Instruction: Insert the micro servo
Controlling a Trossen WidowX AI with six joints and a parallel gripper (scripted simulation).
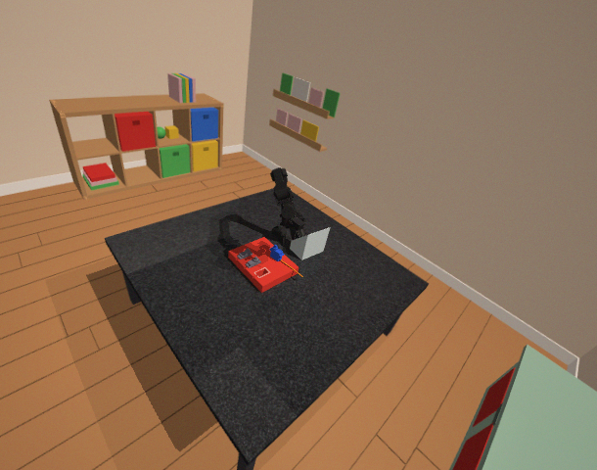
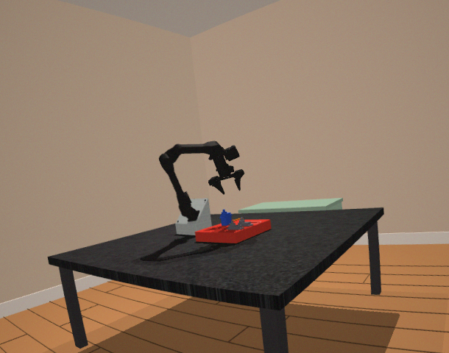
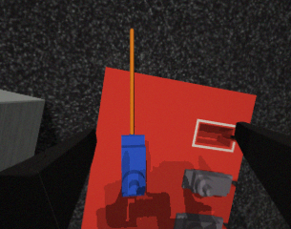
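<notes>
The red deck lies 10 mm ahead of my gripper tip, 100 mm to the right of it and 180 mm below it.
</notes>
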